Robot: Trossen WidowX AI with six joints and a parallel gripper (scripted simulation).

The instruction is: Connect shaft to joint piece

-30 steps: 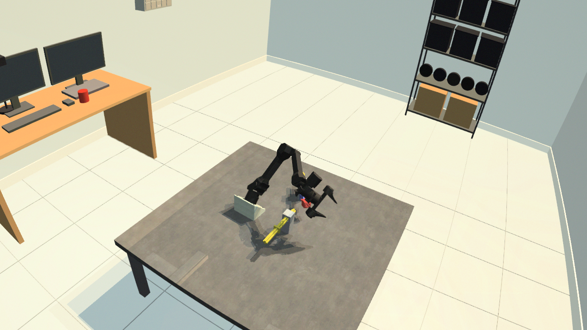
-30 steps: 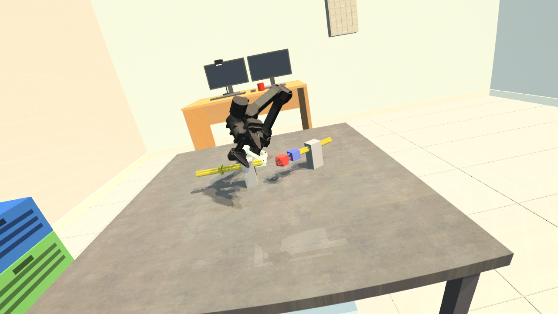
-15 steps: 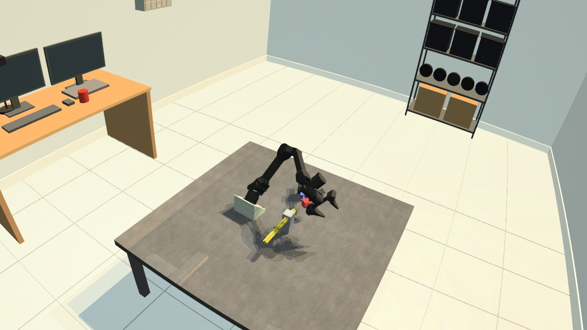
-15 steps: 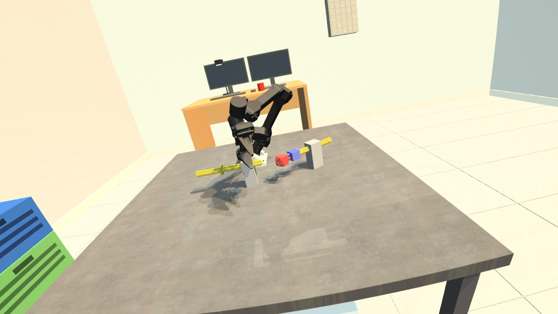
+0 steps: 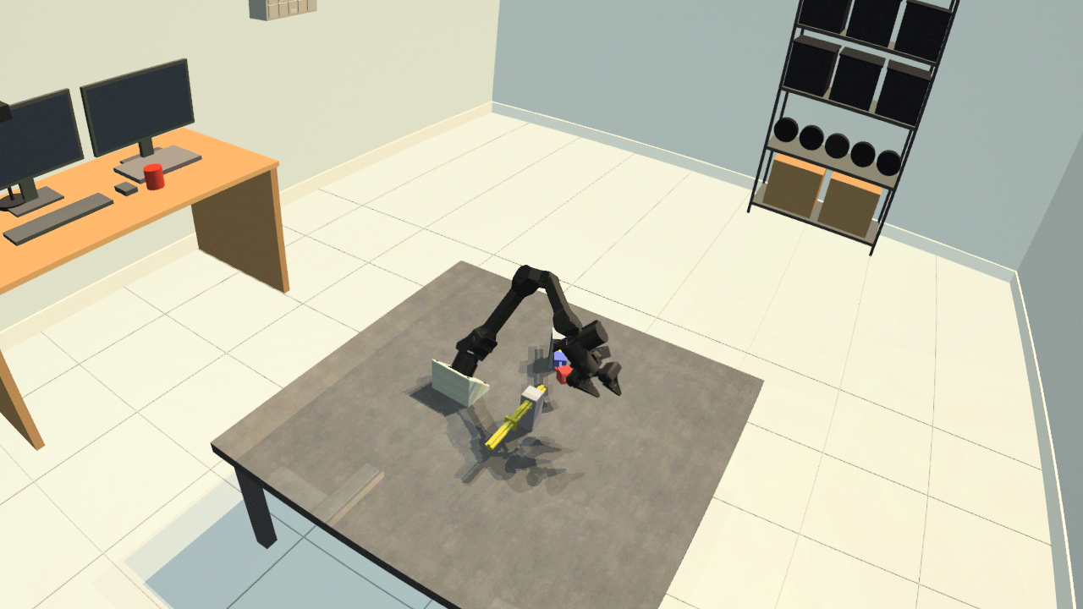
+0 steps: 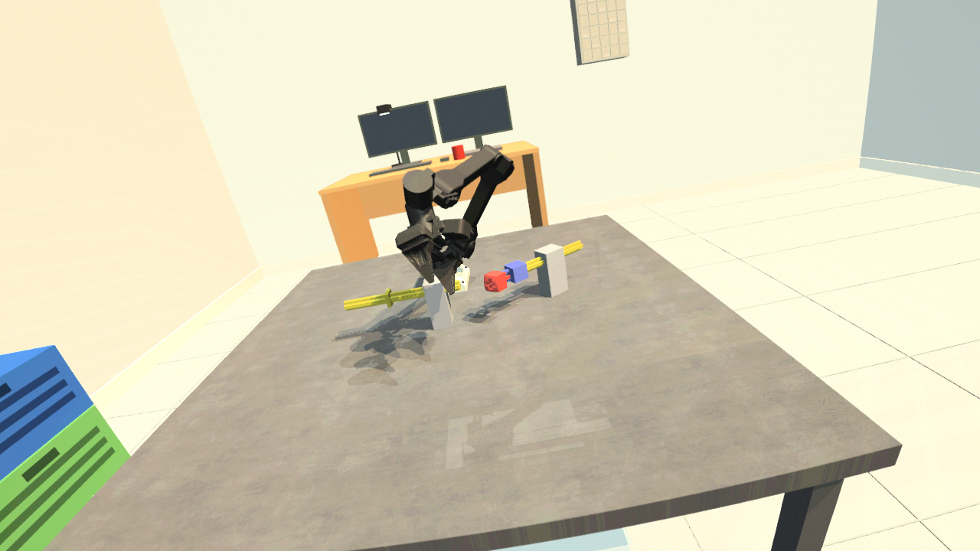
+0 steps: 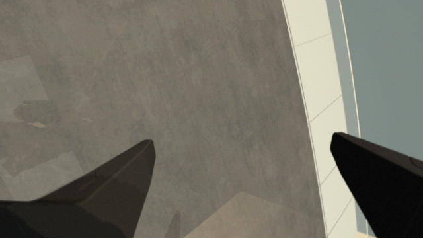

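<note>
My gripper tip is 190 mm past the red square joint piece, 100 mm to the right of it and 80 mm above it.
</note>
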